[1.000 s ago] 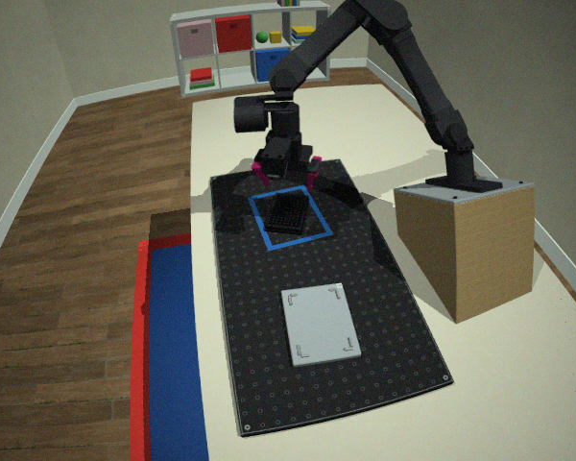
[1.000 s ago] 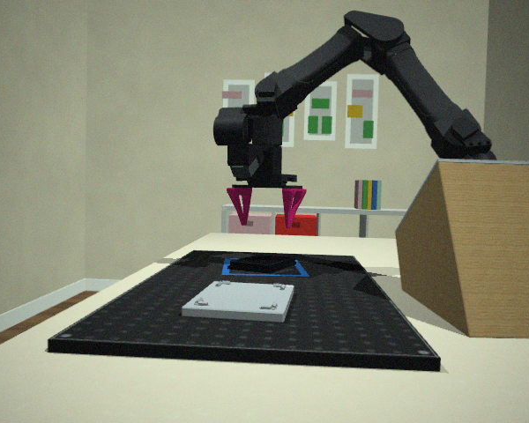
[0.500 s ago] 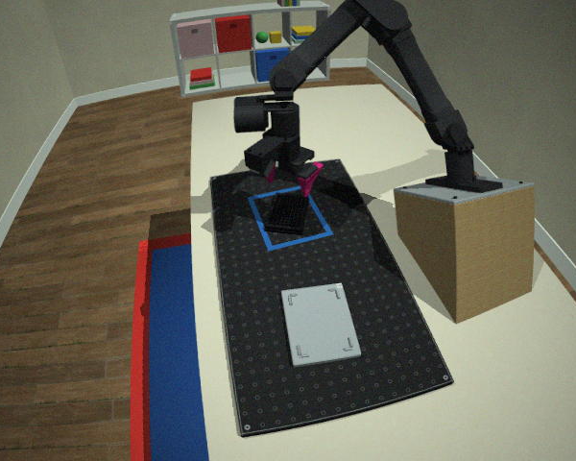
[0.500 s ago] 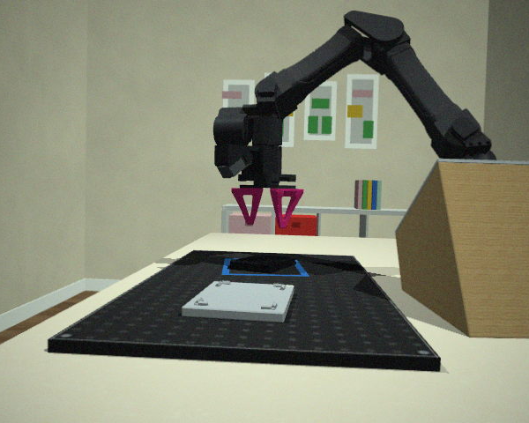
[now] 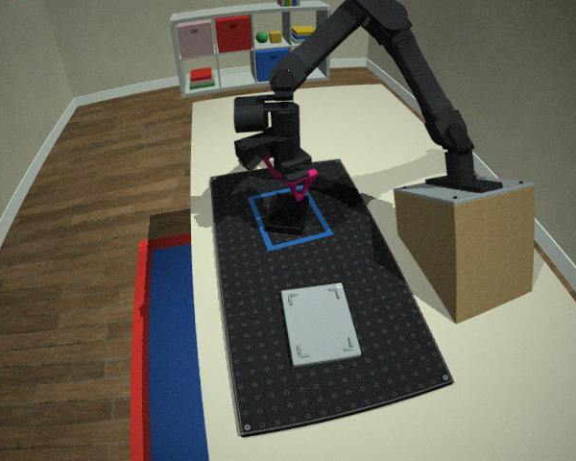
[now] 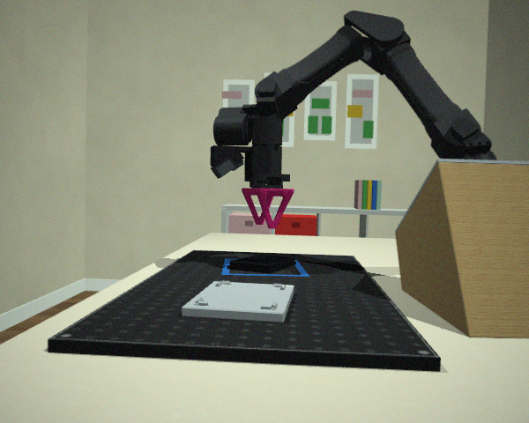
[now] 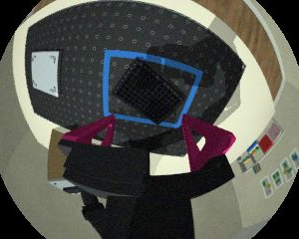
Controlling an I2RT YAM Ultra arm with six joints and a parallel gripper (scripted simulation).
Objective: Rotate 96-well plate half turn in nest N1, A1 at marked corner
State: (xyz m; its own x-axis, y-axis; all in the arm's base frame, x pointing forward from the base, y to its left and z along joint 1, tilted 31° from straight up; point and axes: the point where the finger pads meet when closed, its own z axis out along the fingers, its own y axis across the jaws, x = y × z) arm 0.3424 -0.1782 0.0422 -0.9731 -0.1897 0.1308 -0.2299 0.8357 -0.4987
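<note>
My gripper is now 8 cm above the black 96-well plate. The rest, counted from my hand: grey plate nest N1: 4 cm ahead, 31 cm to the left, 8 cm below.
</note>
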